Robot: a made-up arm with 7 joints. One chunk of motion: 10 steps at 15 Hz.
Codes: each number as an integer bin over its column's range. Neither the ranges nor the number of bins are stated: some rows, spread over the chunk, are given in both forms.
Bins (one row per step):
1: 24 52 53 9 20 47 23
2: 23 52 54 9 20 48 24
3: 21 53 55 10 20 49 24
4: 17 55 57 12 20 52 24
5: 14 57 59 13 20 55 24
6: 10 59 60 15 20 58 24
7: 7 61 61 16 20 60 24
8: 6 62 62 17 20 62 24
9: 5 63 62 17 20 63 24
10: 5 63 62 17 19 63 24
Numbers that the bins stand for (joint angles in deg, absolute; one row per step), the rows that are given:
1: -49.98 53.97 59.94 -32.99 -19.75 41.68 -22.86
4: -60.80 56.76 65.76 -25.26 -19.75 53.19 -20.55
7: -76.27 62.32 71.58 -14.97 -19.75 71.60 -20.55
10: -79.36 64.18 73.03 -12.40 -22.32 78.50 -20.55
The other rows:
2: -51.53 53.97 61.39 -32.99 -19.75 43.98 -20.55
3: -54.62 54.90 62.85 -30.41 -19.75 46.28 -20.55
5: -65.44 58.61 68.67 -22.69 -19.75 60.09 -20.55
6: -71.63 60.47 70.12 -17.54 -19.75 66.99 -20.55
8: -77.81 63.25 73.03 -12.40 -19.75 76.20 -20.55
9: -79.36 64.18 73.03 -12.40 -19.75 78.50 -20.55

